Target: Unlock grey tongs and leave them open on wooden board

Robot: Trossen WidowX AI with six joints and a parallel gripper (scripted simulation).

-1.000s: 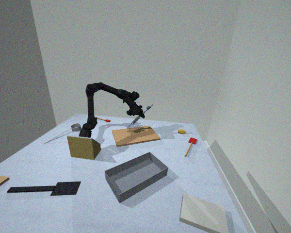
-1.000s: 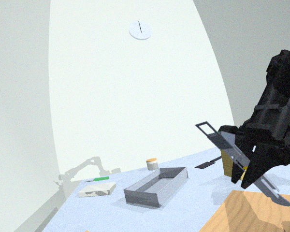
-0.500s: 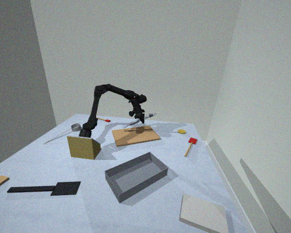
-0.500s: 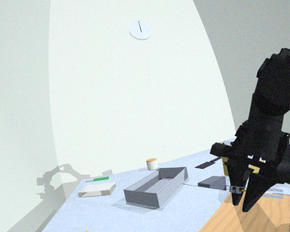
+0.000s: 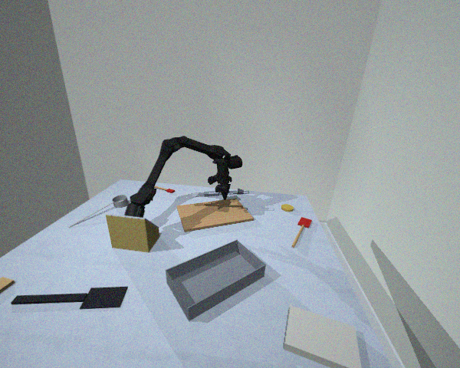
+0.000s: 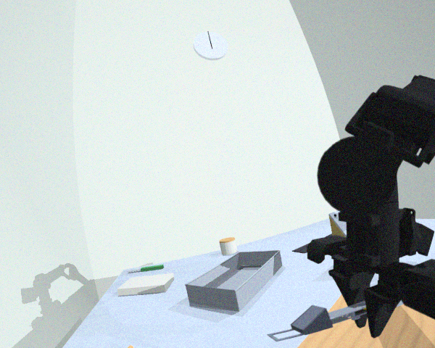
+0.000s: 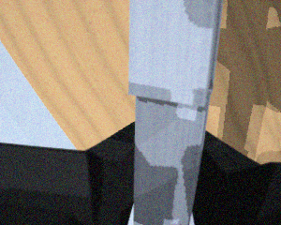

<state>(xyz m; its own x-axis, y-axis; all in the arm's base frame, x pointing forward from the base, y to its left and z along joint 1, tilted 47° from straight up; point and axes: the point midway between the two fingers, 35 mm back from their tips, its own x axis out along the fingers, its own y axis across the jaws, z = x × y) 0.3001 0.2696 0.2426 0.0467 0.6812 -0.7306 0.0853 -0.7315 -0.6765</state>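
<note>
My gripper tip is now 50 mm past the wooden board, 30 mm to the left of it and 80 mm above it. Round my gripper tip: roasting tin 80 mm ahead, 460 mm to the right, 60 mm below; then black spatula 320 mm behind, 640 mm to the right, 80 mm below; then red spatula 410 mm ahead, 50 mm to the right, 80 mm below.
</note>
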